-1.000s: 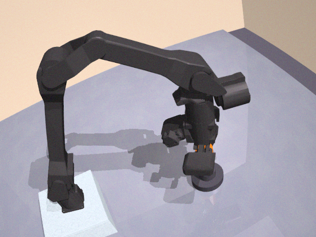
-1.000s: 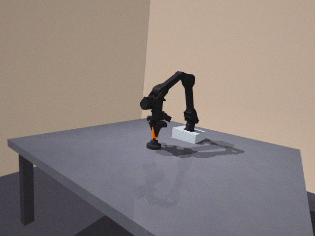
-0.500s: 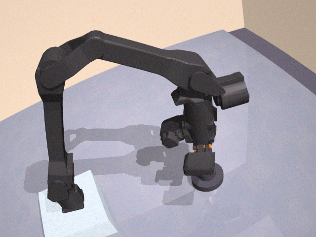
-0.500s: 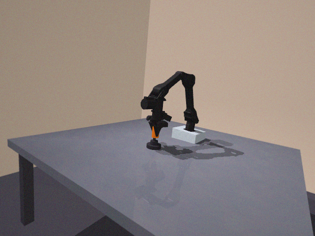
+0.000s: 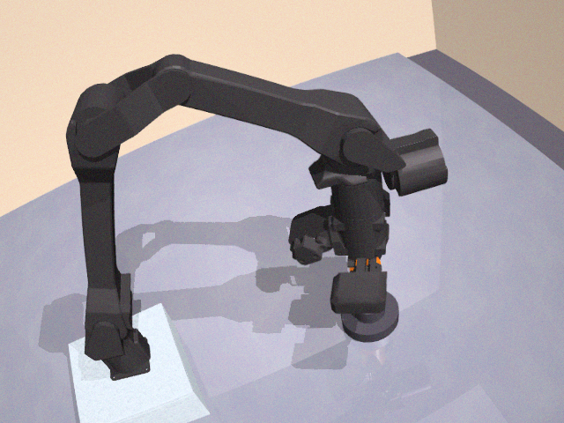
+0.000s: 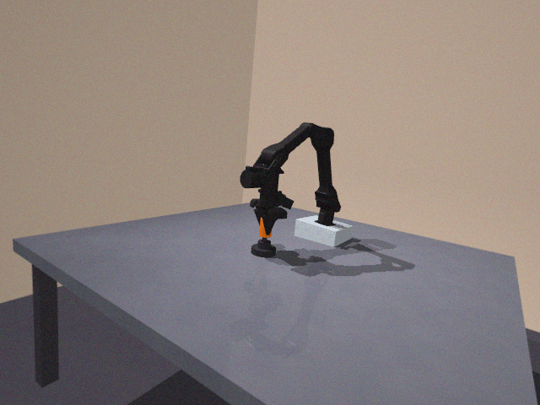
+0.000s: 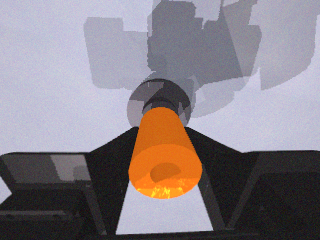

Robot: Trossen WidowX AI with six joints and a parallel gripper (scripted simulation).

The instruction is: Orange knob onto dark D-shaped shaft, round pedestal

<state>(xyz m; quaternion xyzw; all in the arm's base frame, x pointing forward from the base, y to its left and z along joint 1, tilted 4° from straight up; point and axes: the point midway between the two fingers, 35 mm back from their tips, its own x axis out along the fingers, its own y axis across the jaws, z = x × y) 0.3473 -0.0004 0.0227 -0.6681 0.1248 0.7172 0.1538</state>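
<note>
Now: gripper tip 2 cm below the orange knob. Also, from my gripper tip: round dark pedestal (4 cm below).
</note>
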